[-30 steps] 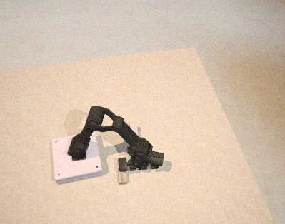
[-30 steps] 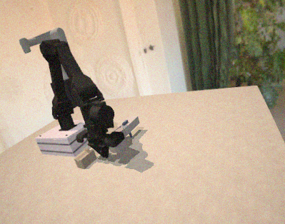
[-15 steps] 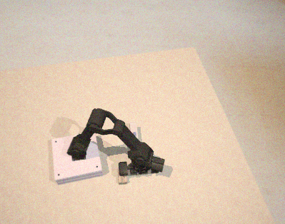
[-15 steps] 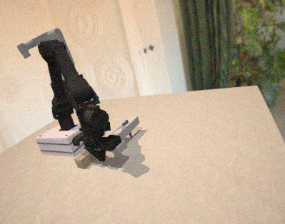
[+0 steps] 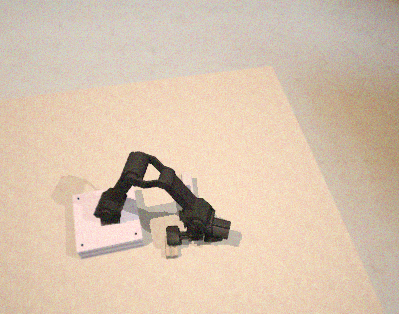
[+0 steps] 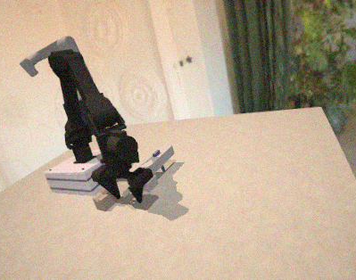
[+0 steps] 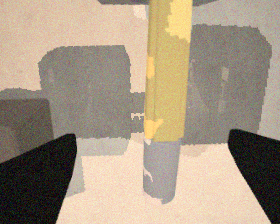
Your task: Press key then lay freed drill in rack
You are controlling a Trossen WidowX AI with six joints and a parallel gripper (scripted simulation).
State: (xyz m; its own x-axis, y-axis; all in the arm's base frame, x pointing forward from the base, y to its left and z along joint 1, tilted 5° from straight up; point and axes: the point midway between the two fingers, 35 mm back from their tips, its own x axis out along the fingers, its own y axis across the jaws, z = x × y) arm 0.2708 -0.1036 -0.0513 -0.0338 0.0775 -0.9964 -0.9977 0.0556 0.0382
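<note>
Right now my gripper tip is 80 mm past the tan rack and 10 mm to the left of it. Round my gripper tip: blue key 180 mm to the left, 40 mm above, 10 mm ahead.
</note>
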